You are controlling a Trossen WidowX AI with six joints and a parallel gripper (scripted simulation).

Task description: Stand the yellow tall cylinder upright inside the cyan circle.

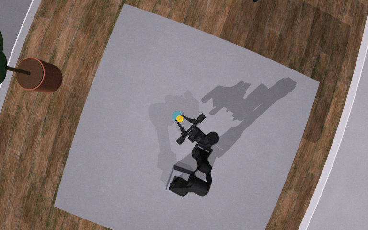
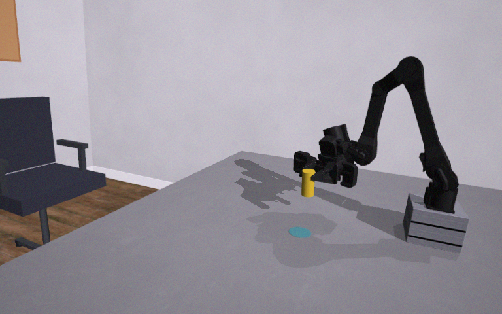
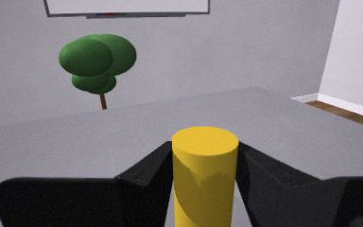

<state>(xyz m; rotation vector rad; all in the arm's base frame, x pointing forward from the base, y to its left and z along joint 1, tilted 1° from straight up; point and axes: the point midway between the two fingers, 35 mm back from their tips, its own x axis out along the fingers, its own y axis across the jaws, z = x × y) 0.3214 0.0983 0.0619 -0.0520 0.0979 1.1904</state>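
Now: the cyan circle 1 cm ahead of my hand, 3 cm to the left of it and 16 cm below it. Round my hand: yellow cylinder 1 cm ahead, 2 cm to the left, 2 cm below.
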